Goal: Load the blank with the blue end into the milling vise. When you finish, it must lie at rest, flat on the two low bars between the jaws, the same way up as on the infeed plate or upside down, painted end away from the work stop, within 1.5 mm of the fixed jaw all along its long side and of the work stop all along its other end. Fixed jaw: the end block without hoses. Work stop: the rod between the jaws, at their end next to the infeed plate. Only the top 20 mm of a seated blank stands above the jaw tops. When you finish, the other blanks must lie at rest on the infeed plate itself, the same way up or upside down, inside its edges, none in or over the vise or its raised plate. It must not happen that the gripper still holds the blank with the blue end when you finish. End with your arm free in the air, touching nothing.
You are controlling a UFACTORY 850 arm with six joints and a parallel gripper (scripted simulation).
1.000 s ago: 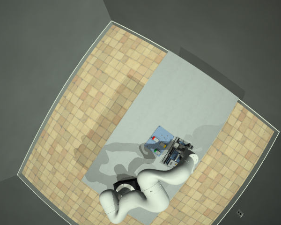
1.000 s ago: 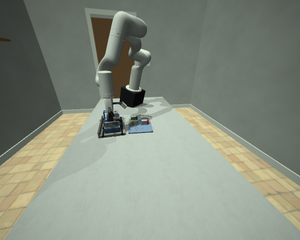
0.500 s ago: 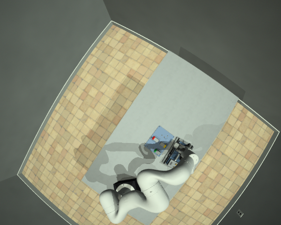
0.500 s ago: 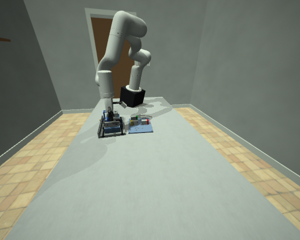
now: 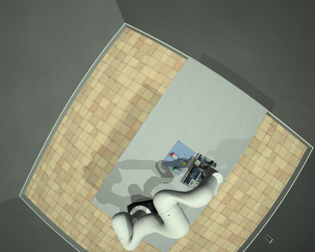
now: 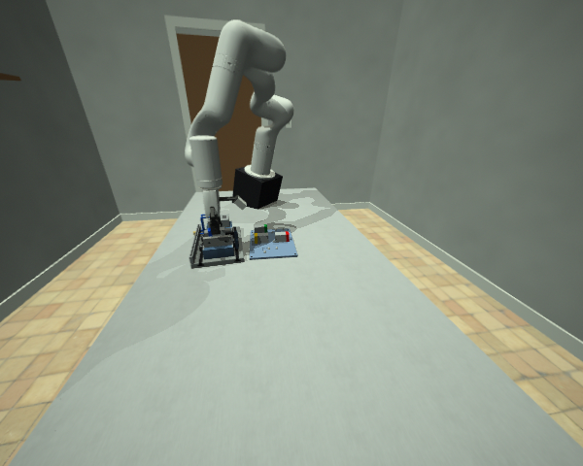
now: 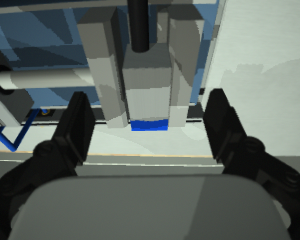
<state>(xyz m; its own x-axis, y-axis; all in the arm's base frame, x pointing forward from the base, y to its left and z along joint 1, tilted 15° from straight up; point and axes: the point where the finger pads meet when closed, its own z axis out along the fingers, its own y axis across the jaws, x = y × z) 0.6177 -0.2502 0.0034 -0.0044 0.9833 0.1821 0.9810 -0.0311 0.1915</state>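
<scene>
The black rod lies 5 cm to the left of my hand and 4 cm below it. From my hand the other things lie so: yellow-ended blank 18 cm to the left, 10 cm below, 6 cm behind; then vise 9 cm below, 7 cm behind; then infeed plate 22 cm to the left, 12 cm below, 5 cm behind.
</scene>
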